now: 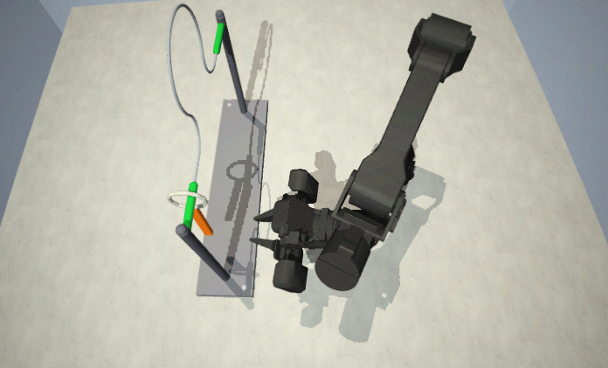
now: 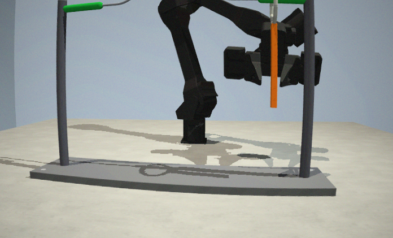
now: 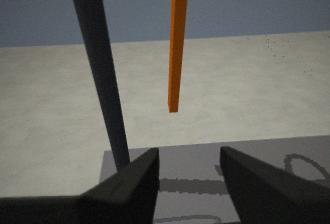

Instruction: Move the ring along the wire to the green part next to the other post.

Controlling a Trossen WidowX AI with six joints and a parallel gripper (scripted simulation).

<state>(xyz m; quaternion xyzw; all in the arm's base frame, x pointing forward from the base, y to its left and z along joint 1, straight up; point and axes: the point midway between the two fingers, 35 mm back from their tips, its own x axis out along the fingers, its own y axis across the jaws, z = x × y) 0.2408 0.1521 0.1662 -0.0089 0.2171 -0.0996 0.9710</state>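
The ring with orange handle is 80 mm ahead of my gripper tip, 10 mm to the right of it and 70 mm above it.
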